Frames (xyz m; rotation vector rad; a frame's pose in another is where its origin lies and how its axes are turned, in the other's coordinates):
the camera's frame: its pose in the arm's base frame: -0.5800 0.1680 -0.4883 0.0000 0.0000 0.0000
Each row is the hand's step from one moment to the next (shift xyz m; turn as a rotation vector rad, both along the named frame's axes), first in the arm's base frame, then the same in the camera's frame.
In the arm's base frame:
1: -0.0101 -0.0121 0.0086 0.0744 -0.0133 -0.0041
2: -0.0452 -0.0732 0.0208 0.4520 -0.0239 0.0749
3: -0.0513 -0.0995 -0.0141 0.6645 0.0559 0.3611
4: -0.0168 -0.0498 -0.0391 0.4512 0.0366 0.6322
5: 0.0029 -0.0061 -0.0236 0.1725 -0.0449 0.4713
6: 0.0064 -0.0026 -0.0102 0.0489 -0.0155 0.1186
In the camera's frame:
1: -0.0101 -0.0121 0.0086 0.0744 -0.0133 -0.0041
2: -0.0452 -0.0732 0.0208 0.4520 -0.0239 0.0749
3: -0.0513 -0.0995 -0.0141 0.6645 0.0559 0.3611
4: -0.0168 -0.0498 -0.0391 0.4512 0.0366 0.6322
5: 0.0029 -0.0061 -0.0236 0.1725 -0.0449 0.4713
6: 0.0064 -0.0026 -0.0102 0.0489 -0.0155 0.1186

